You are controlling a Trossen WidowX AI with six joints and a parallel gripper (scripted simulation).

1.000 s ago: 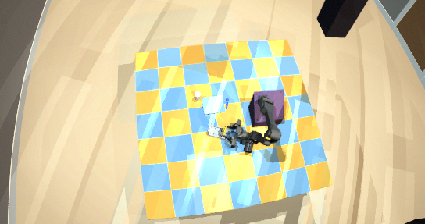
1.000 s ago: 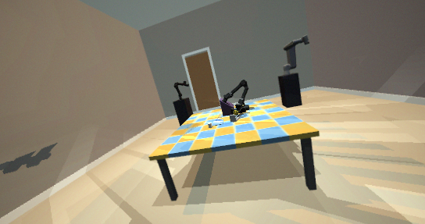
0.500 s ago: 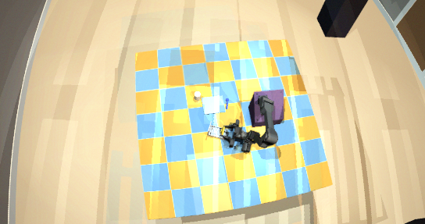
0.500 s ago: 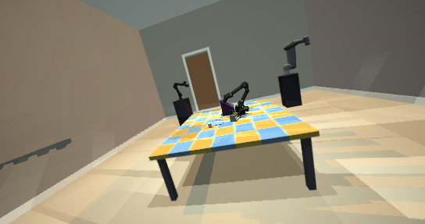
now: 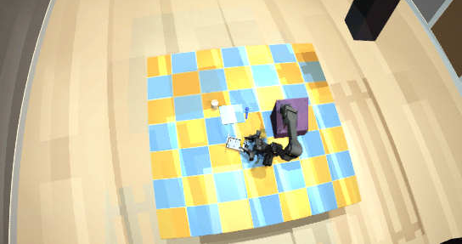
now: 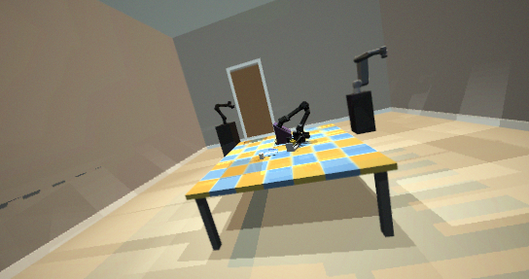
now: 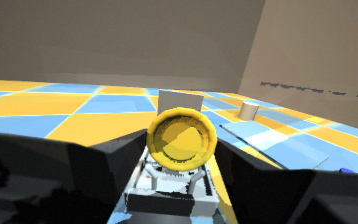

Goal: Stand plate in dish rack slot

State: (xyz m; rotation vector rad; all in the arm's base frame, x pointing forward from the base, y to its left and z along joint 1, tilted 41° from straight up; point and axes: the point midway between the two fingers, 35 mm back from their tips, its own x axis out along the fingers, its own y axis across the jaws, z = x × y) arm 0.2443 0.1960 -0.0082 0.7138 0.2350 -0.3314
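My gripper tip is 10 mm past the plate. Also, from my gripper tip: white cup (280 mm to the right, 130 mm ahead, 30 mm below); dish rack (30 mm below, 20 mm ahead, 10 mm to the right); blue spoon (220 mm to the right, 70 mm behind, 50 mm below).
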